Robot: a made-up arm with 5 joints.
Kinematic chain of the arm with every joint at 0, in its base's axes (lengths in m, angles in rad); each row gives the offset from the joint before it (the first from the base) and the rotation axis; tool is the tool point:
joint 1: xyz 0 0 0.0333 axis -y
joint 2: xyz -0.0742 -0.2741 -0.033 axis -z
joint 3: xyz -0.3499 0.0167 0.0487 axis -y
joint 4: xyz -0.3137 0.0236 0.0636 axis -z
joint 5: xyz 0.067 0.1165 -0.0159 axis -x
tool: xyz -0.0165 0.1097 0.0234
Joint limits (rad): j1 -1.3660..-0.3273 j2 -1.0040..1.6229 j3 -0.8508..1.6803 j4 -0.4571..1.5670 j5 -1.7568..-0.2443
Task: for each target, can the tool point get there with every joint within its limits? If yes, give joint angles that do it. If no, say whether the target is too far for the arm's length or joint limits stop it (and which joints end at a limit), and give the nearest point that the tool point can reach.
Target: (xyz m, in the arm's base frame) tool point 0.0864 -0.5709 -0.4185
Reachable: no: joint limits stop it (at a limit: joint 1, joint 2, joint 3, joint 4, joint 5) | nearest point -0.3803 -0.6792 -0.0907 | short by 0.581 m
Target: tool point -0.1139 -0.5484 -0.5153
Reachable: no: joint limits stop it (at a limit: joint 1, joint 2, joint 3, joint 4, joint 5) | nearest point -0.3803 -0.6792 -0.0907 | short by 0.518 m
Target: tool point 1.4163 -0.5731 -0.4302
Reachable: no: too far | nearest point 0.3964 0.1813 -0.0542 | short by 1.323 m
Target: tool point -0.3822 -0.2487 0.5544
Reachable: yes | joints -0.6139 -0.1366 -0.1563 0.6399 -1.4170
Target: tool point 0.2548 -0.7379 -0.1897
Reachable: no: joint limits stop it (at a limit: joint 1, joint 2, joint 3, joint 4) | nearest point 0.1463 -0.5592 0.3133 | short by 0.545 m
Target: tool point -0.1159 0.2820 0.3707
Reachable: yes | joints -0.5638 0.8104 -0.3626 0.0432 -0.5537
